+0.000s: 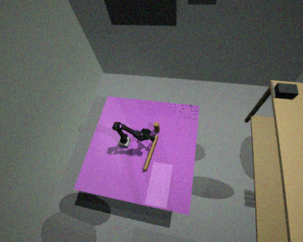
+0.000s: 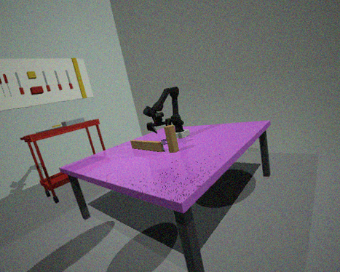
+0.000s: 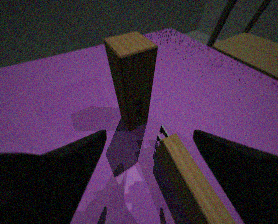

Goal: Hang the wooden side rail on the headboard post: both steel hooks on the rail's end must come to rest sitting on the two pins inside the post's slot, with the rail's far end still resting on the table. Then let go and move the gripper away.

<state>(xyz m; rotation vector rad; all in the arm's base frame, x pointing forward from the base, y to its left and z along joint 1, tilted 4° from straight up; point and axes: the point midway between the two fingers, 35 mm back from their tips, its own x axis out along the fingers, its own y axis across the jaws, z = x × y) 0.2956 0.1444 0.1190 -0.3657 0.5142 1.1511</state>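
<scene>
Now: the wooden headboard post 10 cm to the left of my gripper tip, 5 cm below it and 2 cm ahead of it.
</scene>
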